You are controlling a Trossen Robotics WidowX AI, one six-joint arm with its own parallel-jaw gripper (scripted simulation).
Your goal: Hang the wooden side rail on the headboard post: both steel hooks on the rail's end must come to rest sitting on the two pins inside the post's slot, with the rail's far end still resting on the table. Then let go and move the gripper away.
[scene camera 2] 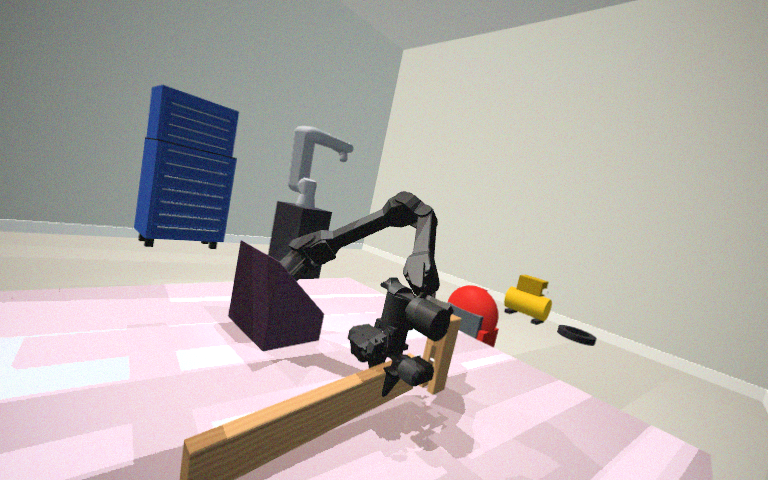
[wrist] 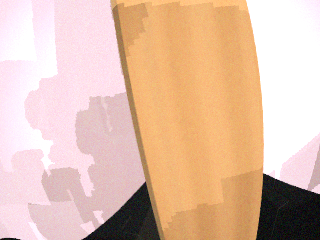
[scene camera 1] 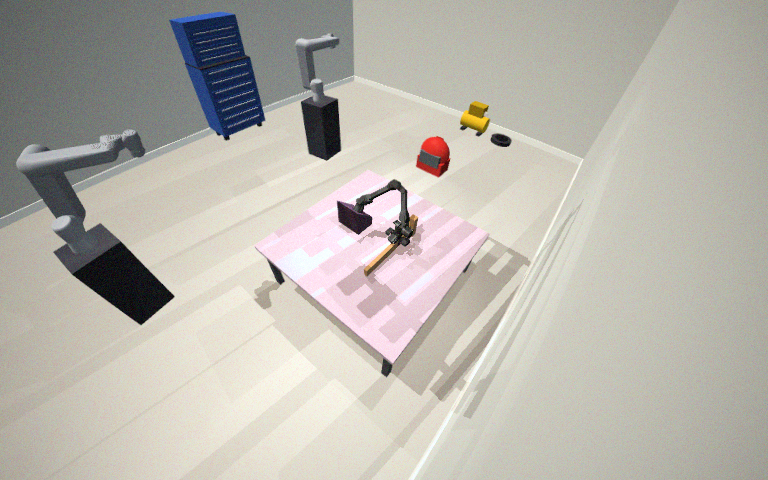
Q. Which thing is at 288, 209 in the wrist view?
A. My gripper.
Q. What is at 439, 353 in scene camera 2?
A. A headboard post.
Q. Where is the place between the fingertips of my gripper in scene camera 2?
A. At 378, 391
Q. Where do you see a wooden side rail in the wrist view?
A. At 193, 85
